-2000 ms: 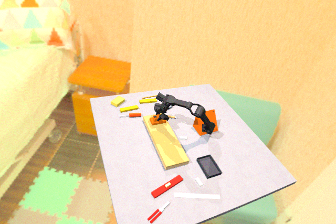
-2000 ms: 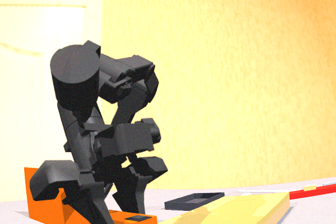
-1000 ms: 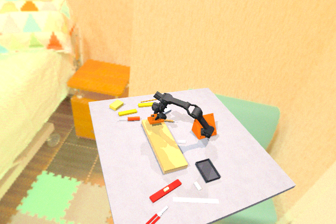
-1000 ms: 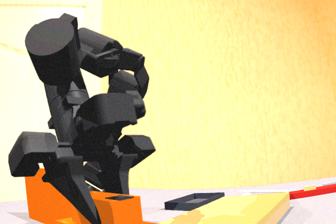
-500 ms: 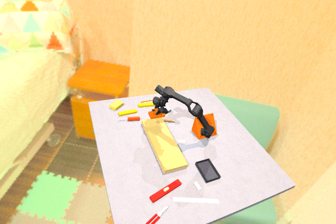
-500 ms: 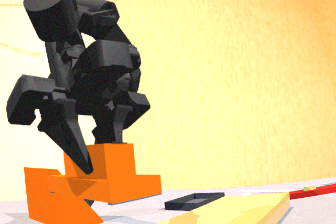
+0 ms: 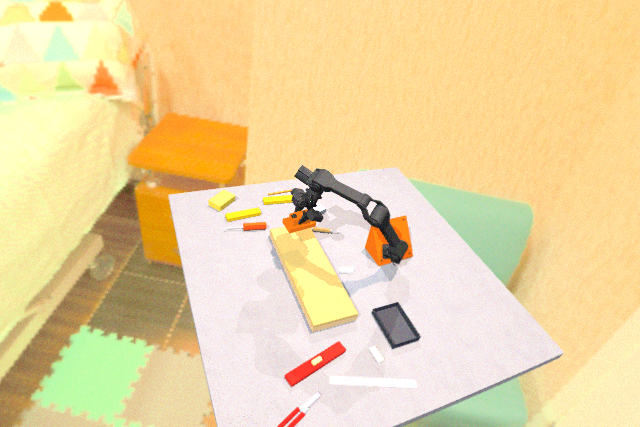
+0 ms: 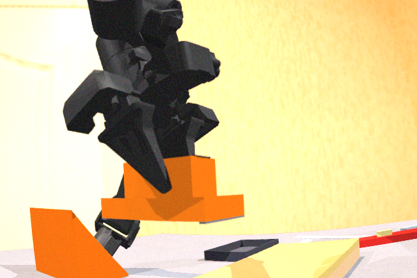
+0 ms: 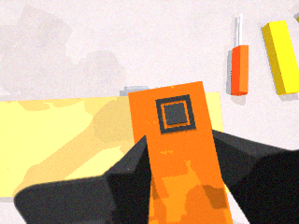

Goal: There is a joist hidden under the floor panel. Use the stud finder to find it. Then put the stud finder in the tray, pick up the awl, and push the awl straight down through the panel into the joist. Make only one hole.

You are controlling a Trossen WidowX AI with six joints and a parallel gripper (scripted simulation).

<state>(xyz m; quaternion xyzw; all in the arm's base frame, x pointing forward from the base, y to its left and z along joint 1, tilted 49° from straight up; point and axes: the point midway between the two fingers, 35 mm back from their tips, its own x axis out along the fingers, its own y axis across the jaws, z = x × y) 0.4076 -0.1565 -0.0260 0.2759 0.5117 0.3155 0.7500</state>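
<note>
Right now my gripper tip is 460 mm to the right of the dark tray, 280 mm past it and 160 mm above it. The rest, counted from my gripper tip: awl: 200 mm behind, 160 mm below, 90 mm to the right; then orange stud finder: 20 mm above; then red level: 540 mm to the left, 160 mm below, 60 mm ahead.
</note>
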